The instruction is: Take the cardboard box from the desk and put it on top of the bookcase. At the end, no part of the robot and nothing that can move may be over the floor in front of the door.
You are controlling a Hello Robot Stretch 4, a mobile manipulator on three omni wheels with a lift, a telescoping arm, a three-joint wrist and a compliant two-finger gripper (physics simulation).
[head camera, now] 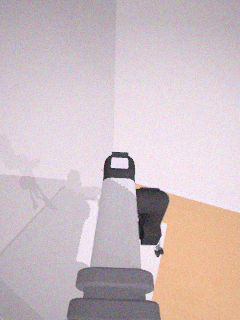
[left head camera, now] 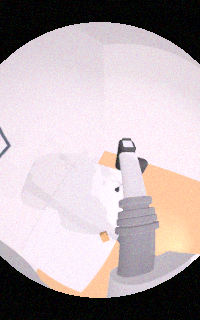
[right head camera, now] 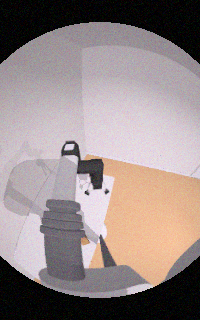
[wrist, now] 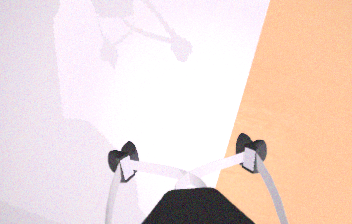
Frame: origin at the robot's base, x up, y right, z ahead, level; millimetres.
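Where they show: gripper, fingertip midpoint: [right head camera: 96, 193] [wrist: 186, 150].
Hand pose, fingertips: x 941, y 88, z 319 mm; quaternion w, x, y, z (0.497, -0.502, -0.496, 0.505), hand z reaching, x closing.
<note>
Each offset is from my fingertips to the centre of the thing. "spot": to the spot under its first point. Level surfaces: height alone.
A small brown box {dx -224, dy -137, dz -358 mm} [left head camera: 104, 236] [right head camera: 85, 241], which looks like the cardboard box, lies on a white top, probably the desk {dx -249 mm} [left head camera: 75, 265] [wrist: 175, 100]. The arm partly hides the box in the right head view, and it does not show in the wrist view. My gripper [right head camera: 97, 191] [wrist: 186, 150] is open and empty, its fingertips wide apart. It hangs over the far part of the white top, near the edge beside the orange floor, well beyond the box. I cannot make out the bookcase or the door in these views.
Orange floor {dx -969 mm} [head camera: 200, 260] [left head camera: 175, 210] [right head camera: 150, 215] [wrist: 310, 100] lies right of the white top. Pale walls [head camera: 175, 100] meet in a corner behind the arm [head camera: 117, 225]. A dark picture frame {spot: dx +449, dy -697, dz -12 mm} [left head camera: 5, 145] shows at the left edge. Robot shadows fall over the white top and wall.
</note>
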